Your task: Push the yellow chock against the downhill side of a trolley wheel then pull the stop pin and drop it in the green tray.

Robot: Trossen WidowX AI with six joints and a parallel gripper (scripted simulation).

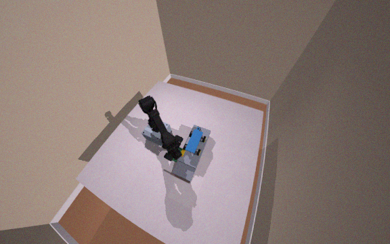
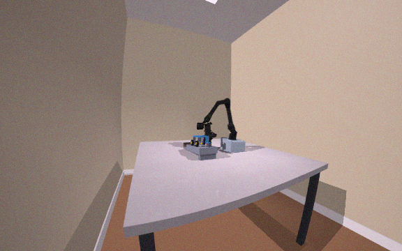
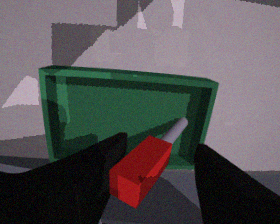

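Right now my gripper tip is 20 mm to the left of the green tray and 60 mm above it. Also, from my gripper tip: yellow chock 60 mm ahead, 10 mm to the right, 40 mm above; then red-headed stop pin right at my gripper tip; then blue trolley 120 mm ahead, 90 mm to the left, 70 mm above.
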